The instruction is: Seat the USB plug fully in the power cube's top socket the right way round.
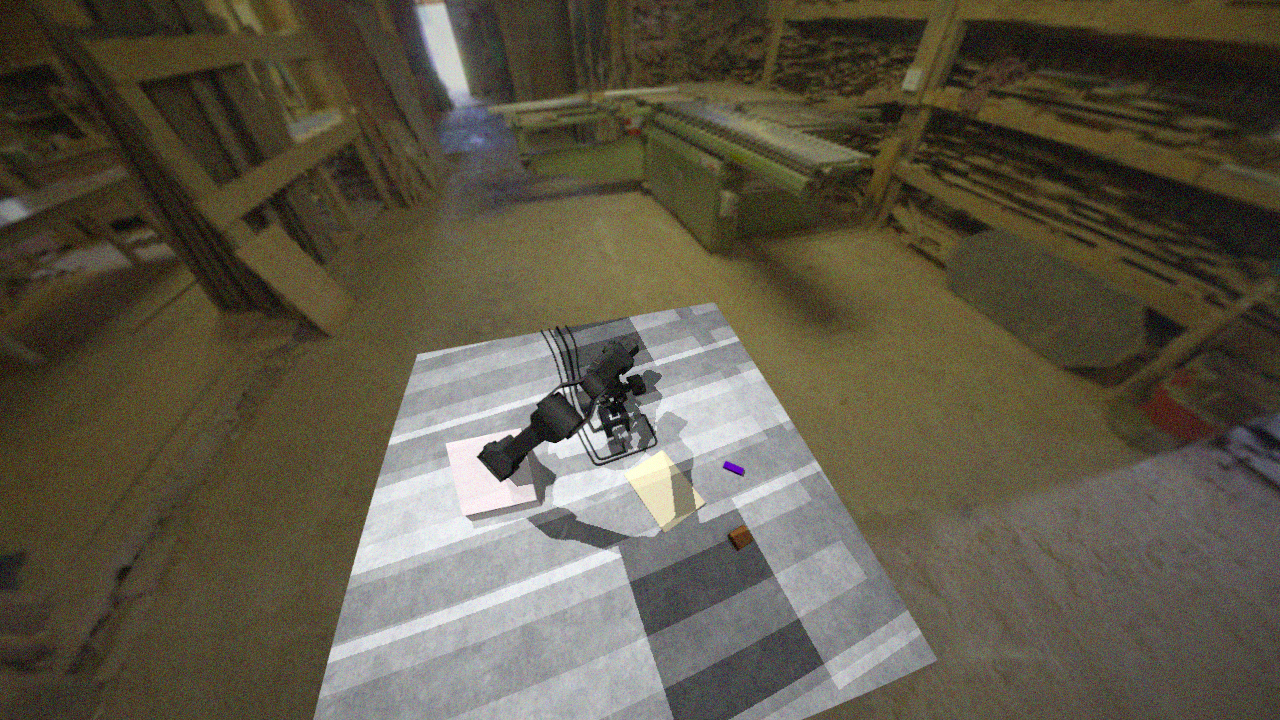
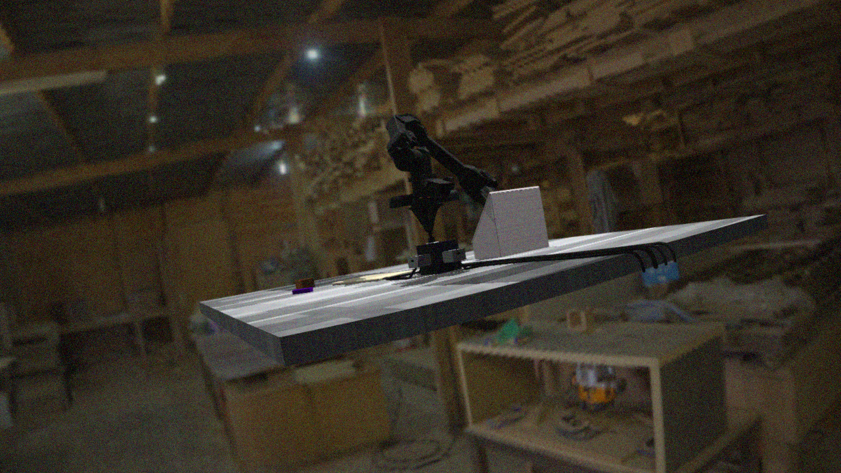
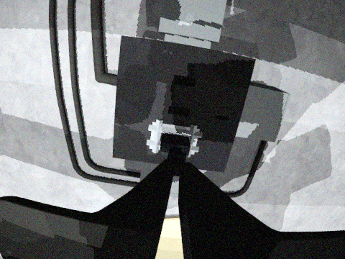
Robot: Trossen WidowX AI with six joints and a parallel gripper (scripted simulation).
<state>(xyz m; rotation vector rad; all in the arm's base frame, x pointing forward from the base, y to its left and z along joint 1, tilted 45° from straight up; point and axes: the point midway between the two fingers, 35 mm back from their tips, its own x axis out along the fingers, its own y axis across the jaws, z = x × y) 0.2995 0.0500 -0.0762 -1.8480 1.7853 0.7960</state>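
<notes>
Now: the USB plug 20 mm below my gripper tip. The rest, counted from my gripper tip: cream sheet: 220 mm to the right, 100 mm below, 80 mm ahead; then purple piece: 300 mm ahead, 220 mm to the right, 100 mm below; then orange block: 400 mm to the right, 230 mm ahead, 90 mm below.
</notes>
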